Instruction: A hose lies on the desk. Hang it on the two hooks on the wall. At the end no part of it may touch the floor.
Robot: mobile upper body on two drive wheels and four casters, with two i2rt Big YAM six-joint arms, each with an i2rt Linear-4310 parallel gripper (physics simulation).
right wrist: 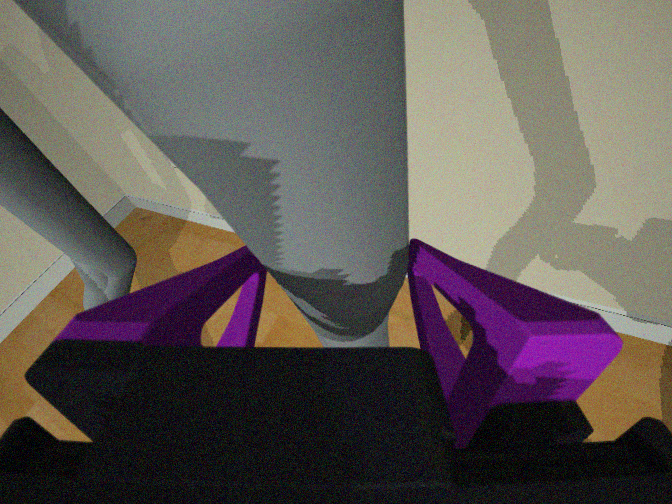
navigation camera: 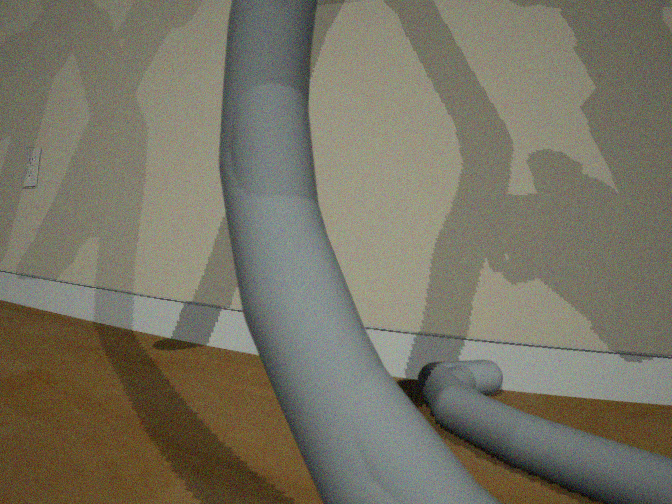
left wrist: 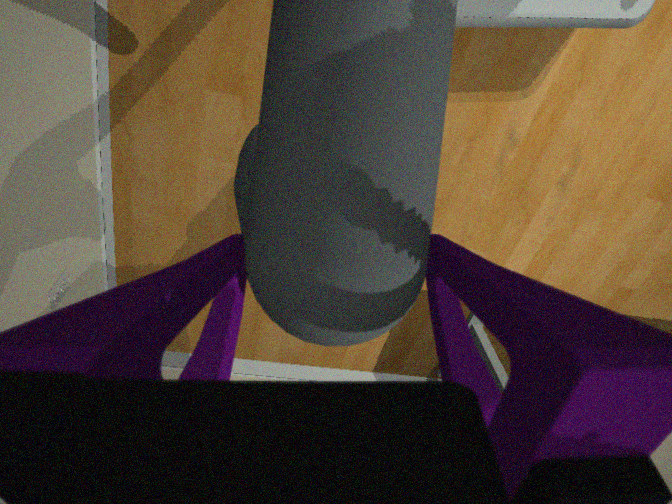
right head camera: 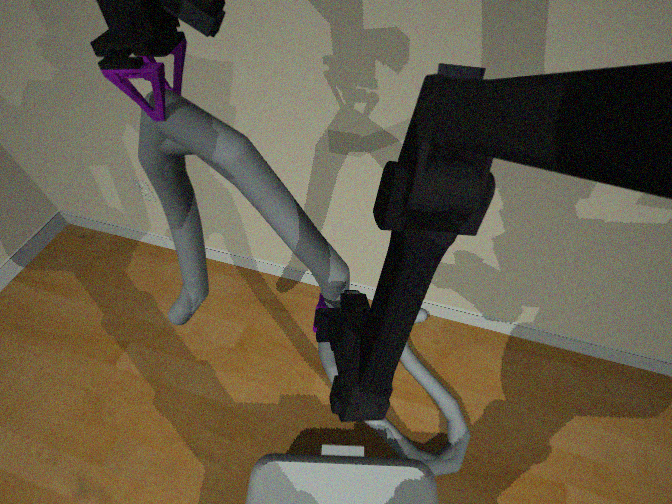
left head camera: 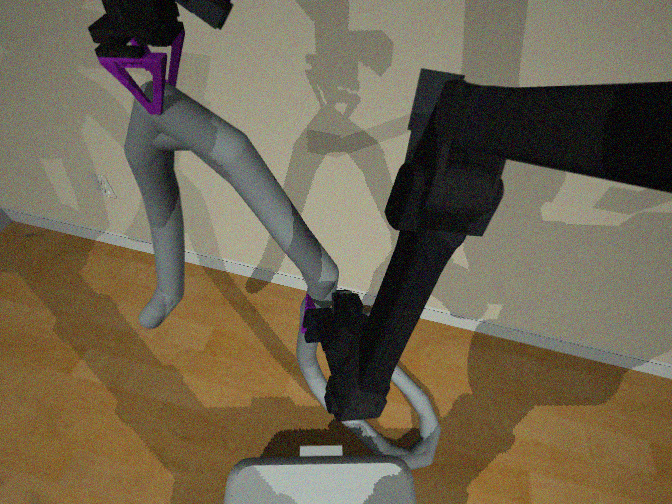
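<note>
The grey hose (left head camera: 233, 179) hangs in front of the wall. My left gripper (left head camera: 149, 89), with purple fingers, is shut on the hose near its top bend at the upper left; the left wrist view shows the hose (left wrist: 341, 217) between the fingers. One short end (left head camera: 157, 309) dangles free above the floor. My right gripper (left head camera: 310, 314) is shut on the hose lower down, seen in the right wrist view (right wrist: 331, 271). Below it the hose loops down (left head camera: 423, 412) and its far end lies on the floor by the baseboard (navigation camera: 466, 379). No hooks are in view.
The beige wall (left head camera: 352, 65) with a grey baseboard (left head camera: 542, 336) runs across the back. A small outlet (left head camera: 105, 187) sits on the wall at the left. My grey base (left head camera: 320, 480) shows at the bottom of the head views, above the wooden floor.
</note>
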